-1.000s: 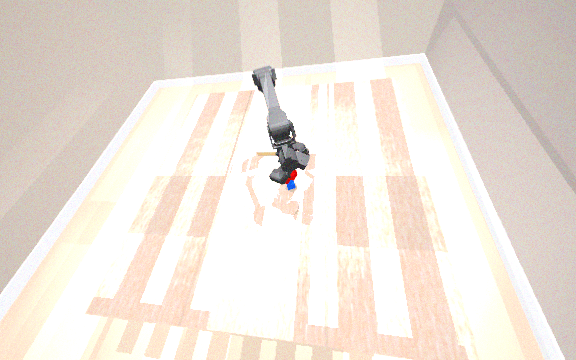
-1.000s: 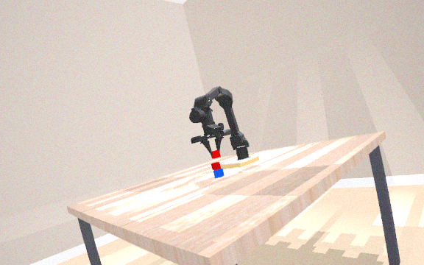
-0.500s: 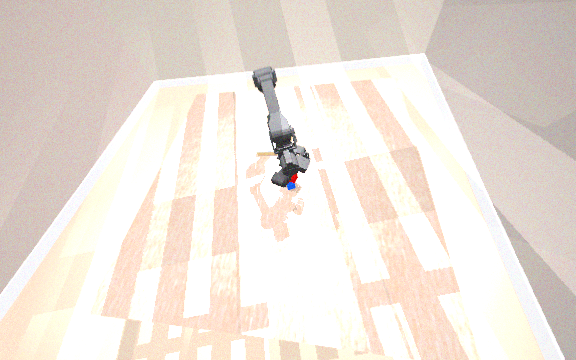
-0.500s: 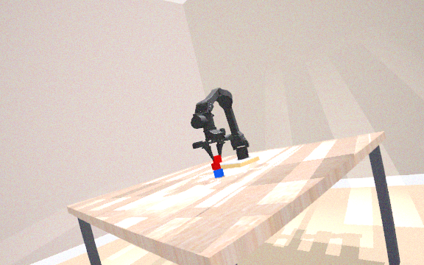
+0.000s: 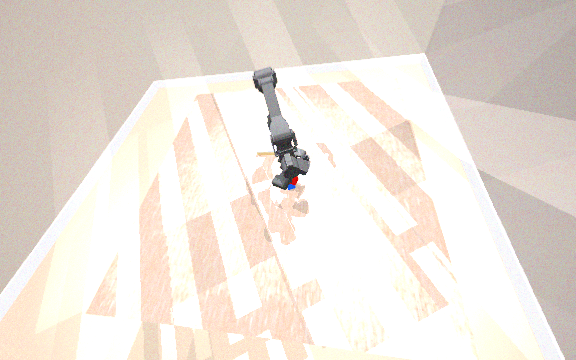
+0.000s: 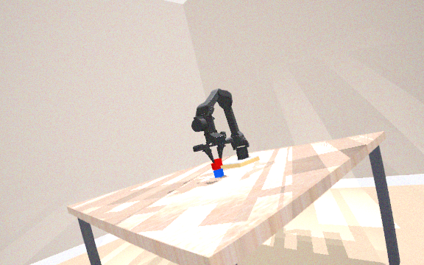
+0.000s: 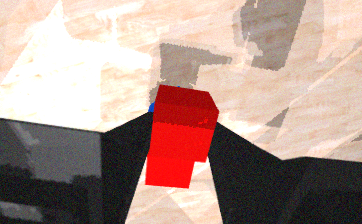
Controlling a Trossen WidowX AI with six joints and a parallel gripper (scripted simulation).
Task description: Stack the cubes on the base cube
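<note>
The blue base cube is 1 cm behind my gripper tip, 2 cm to the right of it and 5 cm below it.
</note>
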